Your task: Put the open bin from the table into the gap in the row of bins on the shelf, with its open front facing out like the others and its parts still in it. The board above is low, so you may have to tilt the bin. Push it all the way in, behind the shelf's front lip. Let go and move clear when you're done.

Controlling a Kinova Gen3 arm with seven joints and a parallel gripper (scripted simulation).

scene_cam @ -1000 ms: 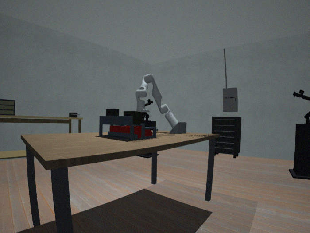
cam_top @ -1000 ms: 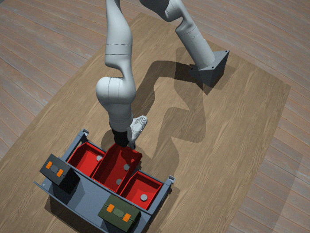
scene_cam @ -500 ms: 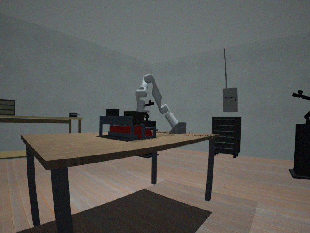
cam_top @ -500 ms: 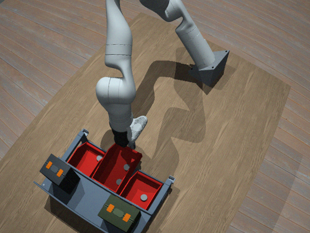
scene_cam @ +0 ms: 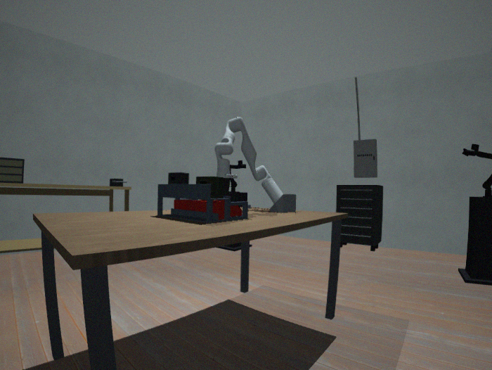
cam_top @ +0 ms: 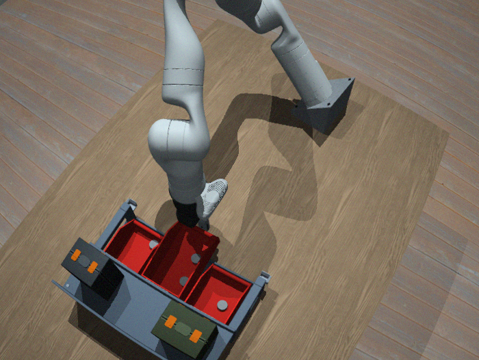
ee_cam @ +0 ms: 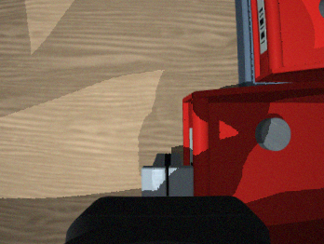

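Right now my hand is 6 cm short of the grey front lip and 3 cm above it. Round my hand: green box (25 cm ahead, 12 cm to the left, 11 cm above); then shelf (20 cm ahead, 4 cm below); then upper shelf board (26 cm ahead, 6 cm above).
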